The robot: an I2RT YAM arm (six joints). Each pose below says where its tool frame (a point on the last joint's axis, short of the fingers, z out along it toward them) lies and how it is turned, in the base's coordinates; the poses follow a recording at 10 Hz.
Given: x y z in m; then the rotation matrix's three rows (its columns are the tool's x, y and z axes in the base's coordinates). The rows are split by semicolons.
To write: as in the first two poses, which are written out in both.
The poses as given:
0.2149 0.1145 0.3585; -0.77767 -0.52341 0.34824; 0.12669 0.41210 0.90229; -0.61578 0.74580 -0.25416
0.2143 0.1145 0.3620; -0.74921 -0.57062 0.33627; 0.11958 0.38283 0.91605; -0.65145 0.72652 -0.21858
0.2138 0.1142 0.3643; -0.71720 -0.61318 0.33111; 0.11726 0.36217 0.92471; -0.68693 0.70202 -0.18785
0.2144 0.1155 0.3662; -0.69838 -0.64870 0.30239; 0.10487 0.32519 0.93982; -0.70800 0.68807 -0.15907
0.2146 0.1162 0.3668; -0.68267 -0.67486 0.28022; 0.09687 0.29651 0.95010; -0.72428 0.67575 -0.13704
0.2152 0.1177 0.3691; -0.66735 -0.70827 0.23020; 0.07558 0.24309 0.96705; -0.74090 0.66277 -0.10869
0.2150 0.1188 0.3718; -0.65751 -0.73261 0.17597; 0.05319 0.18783 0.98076; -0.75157 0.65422 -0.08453
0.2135 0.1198 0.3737; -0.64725 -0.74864 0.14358; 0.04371 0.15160 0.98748; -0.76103 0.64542 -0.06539
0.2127 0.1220 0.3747; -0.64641 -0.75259 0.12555; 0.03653 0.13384 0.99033; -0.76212 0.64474 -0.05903
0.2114 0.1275 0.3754; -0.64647 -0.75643 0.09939; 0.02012 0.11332 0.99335; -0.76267 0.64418 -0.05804
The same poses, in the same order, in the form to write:
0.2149 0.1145 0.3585 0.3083 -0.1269 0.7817 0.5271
0.2143 0.1145 0.3620 0.3221 -0.1471 0.7666 0.5357
0.2138 0.1142 0.3643 0.3381 -0.1647 0.7529 0.5402
0.2144 0.1155 0.3662 0.3420 -0.1841 0.7387 0.5509
0.2146 0.1162 0.3668 0.3453 -0.1987 0.7274 0.5588
0.2152 0.1177 0.3691 0.3417 -0.2226 0.7105 0.5735
0.2150 0.1188 0.3718 0.3338 -0.2445 0.6946 0.5885
0.2135 0.1198 0.3737 0.3313 -0.2581 0.6827 0.5980
0.2127 0.1220 0.3747 0.3273 -0.2640 0.6781 0.6028
0.2114 0.1275 0.3754 0.3197 -0.2731 0.6741 0.6073

